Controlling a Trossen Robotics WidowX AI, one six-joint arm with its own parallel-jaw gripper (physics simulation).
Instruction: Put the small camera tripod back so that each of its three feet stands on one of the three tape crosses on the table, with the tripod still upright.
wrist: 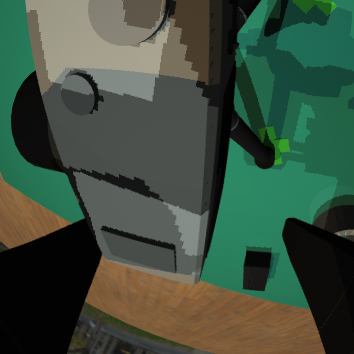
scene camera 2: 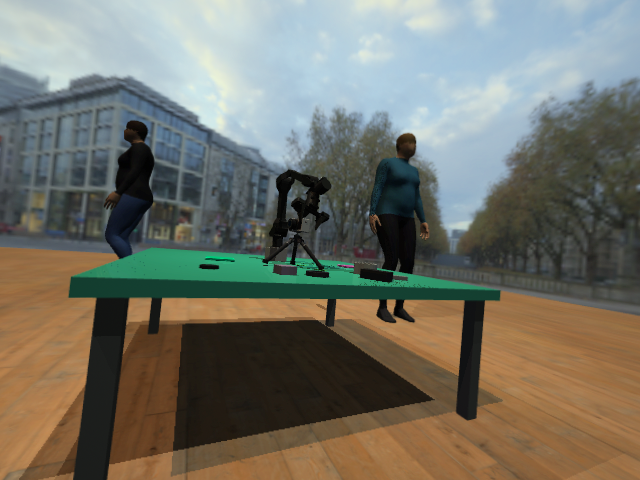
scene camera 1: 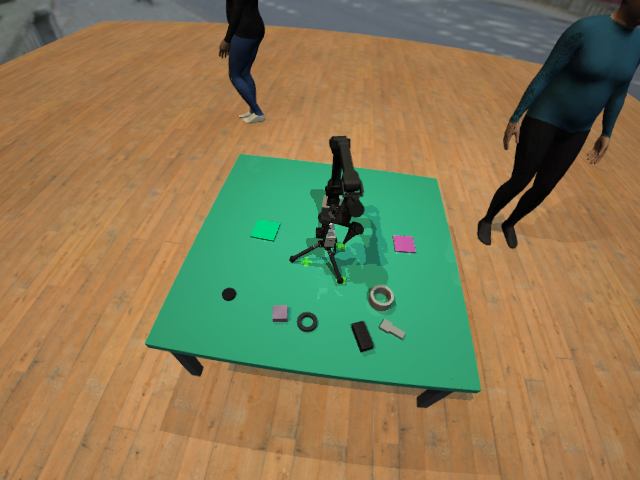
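Where they show: gripper, fingertip midpoint: [wrist: 199,226] [scene camera 2: 308,225] [scene camera 1: 333,241]; arm's base, link origin: [scene camera 2: 277,247] [scene camera 1: 333,202].
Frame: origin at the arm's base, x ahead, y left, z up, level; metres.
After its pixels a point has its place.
The black tripod [scene camera 1: 333,262] @[x 0.390, y 0.051, z 0.001 m] [scene camera 2: 297,239] @[x 0.348, y 0.000, z 0.050 m] [wrist: 248,139] @[x 0.381, y 0.056, z 0.005 m] stands upright with a grey camera [scene camera 1: 329,239] @[x 0.379, y 0.020, z 0.135 m] [scene camera 2: 306,224] @[x 0.377, y 0.026, z 0.120 m] [wrist: 135,135] @[x 0.313, y 0.015, z 0.144 m] on top. In scene camera 1, its left foot is left of the left green cross [scene camera 1: 306,261] @[x 0.353, y -0.074, z -0.074 m], apart from it. Its front foot is at the front cross [scene camera 1: 343,280] [wrist: 279,145] @[x 0.414, y 0.106, z -0.074 m]; in the wrist view it covers one edge of that cross. The third cross [scene camera 1: 340,246] @[x 0.229, y 0.073, z -0.074 m] [wrist: 315,4] @[x 0.239, y 0.080, z -0.074 m] shows further back; the third foot is hidden in scene camera 1. My gripper [scene camera 1: 334,237] @[x 0.370, y 0.038, z 0.116 m] [scene camera 2: 308,223] @[x 0.370, y 0.038, z 0.116 m] [wrist: 199,226] @[x 0.370, y 0.038, z 0.116 m] is open around the camera, whose body is nearer the left finger.
On the green table [scene camera 1: 206,320] @[x 0.727, y -0.415, z -0.075 m] [scene camera 2: 258,289] @[x 0.860, y -0.255, z -0.092 m] are a grey ring [scene camera 1: 371,303] @[x 0.532, y 0.236, z -0.052 m], black ring [scene camera 1: 299,322] @[x 0.667, y -0.044, z -0.059 m], pink block [scene camera 1: 280,313] @[x 0.649, y -0.126, z -0.047 m], black box [scene camera 1: 362,336] @[x 0.690, y 0.207, z -0.041 m], grey piece [scene camera 1: 392,329] @[x 0.631, y 0.329, z -0.060 m], black disc [scene camera 1: 229,294] @[x 0.598, y -0.360, z -0.064 m], green square [scene camera 1: 265,230] @[x 0.211, y -0.310, z -0.065 m] and magenta square [scene camera 1: 404,243] @[x 0.151, y 0.391, z -0.065 m]. Two people stand beyond.
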